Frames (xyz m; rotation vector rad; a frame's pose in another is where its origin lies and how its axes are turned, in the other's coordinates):
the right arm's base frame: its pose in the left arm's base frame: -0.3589 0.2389 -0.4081 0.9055 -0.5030 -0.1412
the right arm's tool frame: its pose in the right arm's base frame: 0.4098 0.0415 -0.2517 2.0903 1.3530 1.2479
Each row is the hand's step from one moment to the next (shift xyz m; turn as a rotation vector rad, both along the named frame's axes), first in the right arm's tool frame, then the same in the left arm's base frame.
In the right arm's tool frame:
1: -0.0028 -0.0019 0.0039 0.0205 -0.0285 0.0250
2: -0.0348 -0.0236 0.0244 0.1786 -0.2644 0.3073
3: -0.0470 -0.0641 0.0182 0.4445 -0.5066 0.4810
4: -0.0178 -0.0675 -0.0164 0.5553 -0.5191 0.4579
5: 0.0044 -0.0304 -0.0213 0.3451 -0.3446 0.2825
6: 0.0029 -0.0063 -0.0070 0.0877 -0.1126 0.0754
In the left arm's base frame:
1: 0.0039 0.0023 -0.0025 0.0149 0.0359 0.0186
2: 0.0248 0.0235 -0.0346 0.2125 0.3487 0.1718
3: 0.0128 0.0595 -0.0543 0.2856 0.6578 0.4139
4: -0.0263 0.0590 -0.0312 0.2417 0.6798 0.5167
5: -0.0274 0.0251 -0.0039 0.1438 0.4432 0.3171
6: -0.0085 0.0049 0.0008 0.0350 0.1376 0.0768

